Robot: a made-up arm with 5 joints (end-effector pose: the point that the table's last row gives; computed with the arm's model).
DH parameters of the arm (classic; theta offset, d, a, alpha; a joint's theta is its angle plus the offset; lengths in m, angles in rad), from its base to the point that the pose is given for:
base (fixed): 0 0.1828 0 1.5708
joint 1: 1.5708 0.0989 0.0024 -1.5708
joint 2: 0 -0.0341 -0.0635 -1.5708
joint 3: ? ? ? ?
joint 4: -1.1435 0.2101 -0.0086 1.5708
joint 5: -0.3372 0 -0.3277 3.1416
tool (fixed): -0.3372 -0.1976 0 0
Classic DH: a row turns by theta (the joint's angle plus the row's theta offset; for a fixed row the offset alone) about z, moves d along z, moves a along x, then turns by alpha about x.
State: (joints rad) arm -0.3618 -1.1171 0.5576 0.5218 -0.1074
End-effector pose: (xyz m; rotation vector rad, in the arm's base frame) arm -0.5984 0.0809 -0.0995 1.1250 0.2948 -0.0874
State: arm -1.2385 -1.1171 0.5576 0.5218 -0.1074
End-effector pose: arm -0.5998 0.0809 0.4622 1.0337 1.0713 -0.5862
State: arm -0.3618 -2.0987 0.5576 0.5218 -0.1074
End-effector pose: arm -0.4703 0.3986 0.2391 2.0834 0.1268 -0.2770
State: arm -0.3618 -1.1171 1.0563 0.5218 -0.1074
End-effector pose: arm -0.6374 -0.1651 0.0435 1.1905 0.7369 0.1886
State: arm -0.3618 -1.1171 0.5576 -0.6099 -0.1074
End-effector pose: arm -0.5286 -0.2688 0.0564 1.2017 1.2984 0.5571
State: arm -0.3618 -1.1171 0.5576 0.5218 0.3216
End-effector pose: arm -0.5848 0.1394 0.0264 1.0471 0.5329 -0.4664
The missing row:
joint 3: 0.4273 0 -0.2191 3.1416
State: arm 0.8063 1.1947 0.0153 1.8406 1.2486
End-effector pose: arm 0.2684 -0.4663 0.1806 0.1812 -2.4491 0.2634
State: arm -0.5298 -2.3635 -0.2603 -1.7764 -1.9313
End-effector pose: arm -0.1480 0.5749 0.3032 -1.9896 1.3249 -1.1221
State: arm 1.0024 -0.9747 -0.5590 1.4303 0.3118
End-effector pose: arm 0.5950 0.1985 0.2537 1.6769 -2.4846 -0.7068
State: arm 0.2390 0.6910 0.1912 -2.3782 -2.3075
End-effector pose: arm -0.4369 -0.5260 0.1389 1.8934 0.9903 0.5035
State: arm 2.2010 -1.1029 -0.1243 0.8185 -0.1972
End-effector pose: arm 0.5221 0.2879 0.5115 -1.0403 2.7396 -0.9448
